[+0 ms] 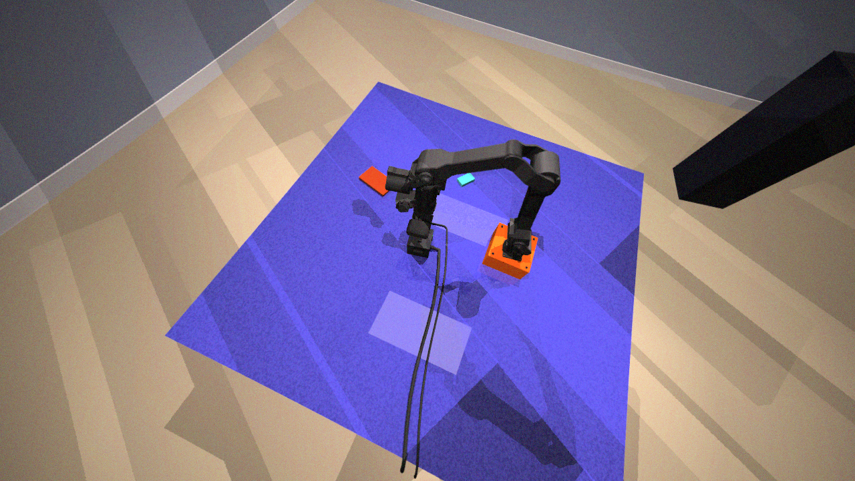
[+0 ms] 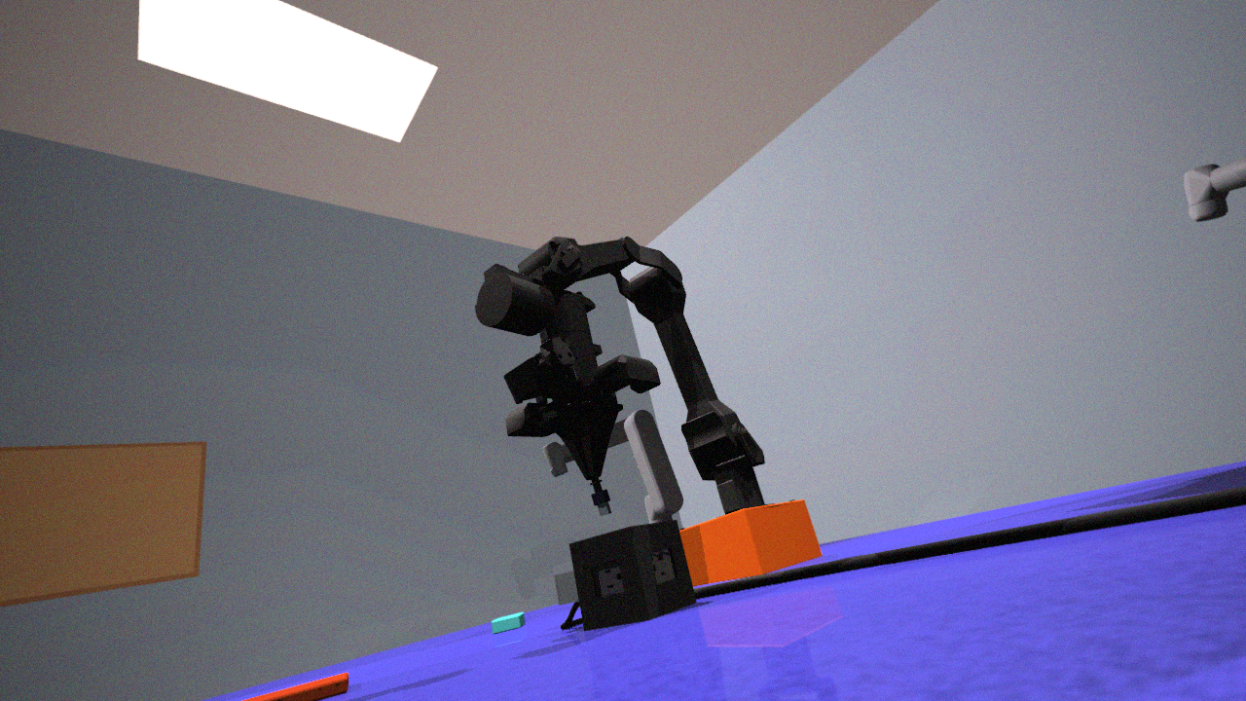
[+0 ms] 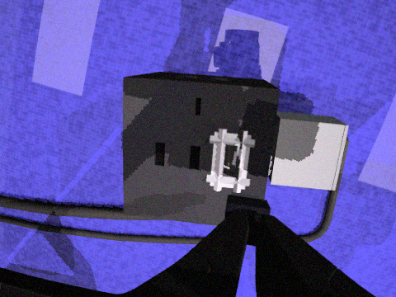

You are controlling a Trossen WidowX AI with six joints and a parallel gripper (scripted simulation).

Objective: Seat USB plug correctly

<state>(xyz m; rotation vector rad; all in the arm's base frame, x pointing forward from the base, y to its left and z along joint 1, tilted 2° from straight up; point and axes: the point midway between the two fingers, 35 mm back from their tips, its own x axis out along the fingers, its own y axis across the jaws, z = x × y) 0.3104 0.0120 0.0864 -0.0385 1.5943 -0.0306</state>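
My gripper tip is now 70 mm above the usb socket and 10 mm to the right of it. From my gripper tip the other things lie so: usb plug 20 mm below; red flat piece 230 mm ahead, 200 mm to the right, 130 mm below; cyan block 310 mm to the right, 130 mm below, 110 mm behind.
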